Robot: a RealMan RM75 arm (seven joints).
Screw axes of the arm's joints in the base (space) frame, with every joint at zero. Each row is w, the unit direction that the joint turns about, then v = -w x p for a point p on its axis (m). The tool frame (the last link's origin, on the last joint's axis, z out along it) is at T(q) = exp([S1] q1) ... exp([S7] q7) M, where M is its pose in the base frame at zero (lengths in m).
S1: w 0 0 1 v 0 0 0
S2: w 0 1 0 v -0.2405 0 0
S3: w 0 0 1 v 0 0 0
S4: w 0 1 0 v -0.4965 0 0
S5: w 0 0 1 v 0 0 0
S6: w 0 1 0 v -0.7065 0 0
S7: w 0 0 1 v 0 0 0
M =
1 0 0 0
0 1 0 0
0 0 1 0.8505
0 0 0 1
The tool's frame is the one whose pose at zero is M.
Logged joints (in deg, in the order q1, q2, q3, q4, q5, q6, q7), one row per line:
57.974, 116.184, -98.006, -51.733, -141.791, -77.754, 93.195
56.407, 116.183, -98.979, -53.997, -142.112, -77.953, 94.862
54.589, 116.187, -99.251, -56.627, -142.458, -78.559, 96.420
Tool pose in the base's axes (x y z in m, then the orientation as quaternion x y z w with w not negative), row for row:
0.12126, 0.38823, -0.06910, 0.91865, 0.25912, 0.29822, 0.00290
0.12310, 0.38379, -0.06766, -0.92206, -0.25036, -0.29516, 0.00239
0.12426, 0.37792, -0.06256, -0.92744, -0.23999, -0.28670, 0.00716
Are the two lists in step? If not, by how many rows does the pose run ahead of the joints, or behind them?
The pose runs 1 row ahead of the joints: the pose in row i belongs to the joints in row i + 1.
